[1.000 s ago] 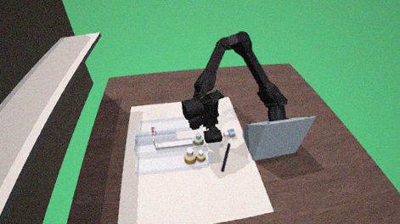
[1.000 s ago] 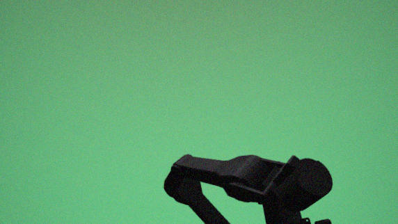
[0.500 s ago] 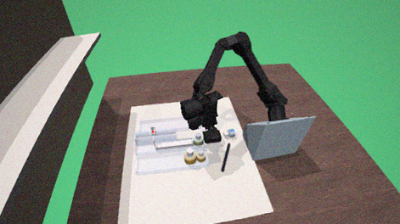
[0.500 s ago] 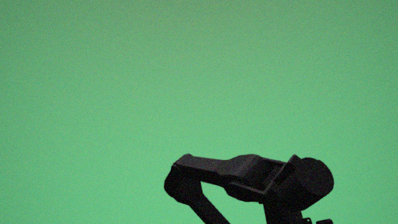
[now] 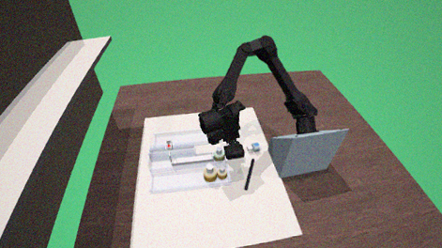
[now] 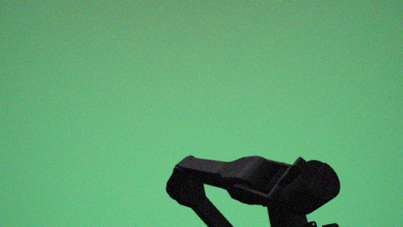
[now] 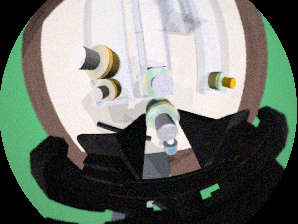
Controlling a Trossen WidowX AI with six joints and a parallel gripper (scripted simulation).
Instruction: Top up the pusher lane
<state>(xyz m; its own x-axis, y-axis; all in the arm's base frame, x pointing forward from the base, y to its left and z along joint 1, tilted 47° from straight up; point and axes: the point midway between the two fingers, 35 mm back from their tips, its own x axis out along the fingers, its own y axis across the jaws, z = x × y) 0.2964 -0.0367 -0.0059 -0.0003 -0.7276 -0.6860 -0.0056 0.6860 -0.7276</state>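
Right now my gripper tip is 60 mm past the black stick, 90 mm to the right of it and 40 mm above it. Also, from my gripper tip: lane rack: 190 mm ahead, 30 mm to the right, 30 mm below; then red mark: 230 mm ahead, 40 mm to the right, 20 mm above.
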